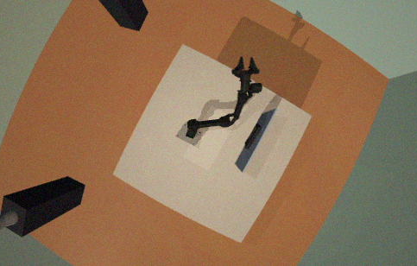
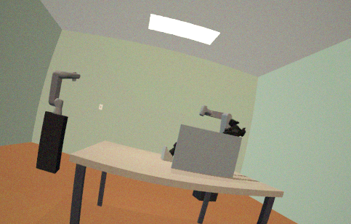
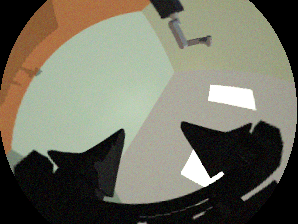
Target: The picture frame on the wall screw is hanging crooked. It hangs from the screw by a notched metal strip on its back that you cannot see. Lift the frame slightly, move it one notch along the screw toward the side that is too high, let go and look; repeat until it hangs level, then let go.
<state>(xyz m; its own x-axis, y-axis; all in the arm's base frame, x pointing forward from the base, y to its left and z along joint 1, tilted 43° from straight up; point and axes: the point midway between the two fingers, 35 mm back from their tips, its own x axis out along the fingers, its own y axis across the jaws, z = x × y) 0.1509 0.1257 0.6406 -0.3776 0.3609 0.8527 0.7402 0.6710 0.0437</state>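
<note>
The picture frame lies 26 cm ahead of my gripper tip, 41 cm to the right of it and 27 cm below it. Round my gripper tip: blue-grey wall panel: 27 cm ahead, 43 cm to the right, 28 cm below.
</note>
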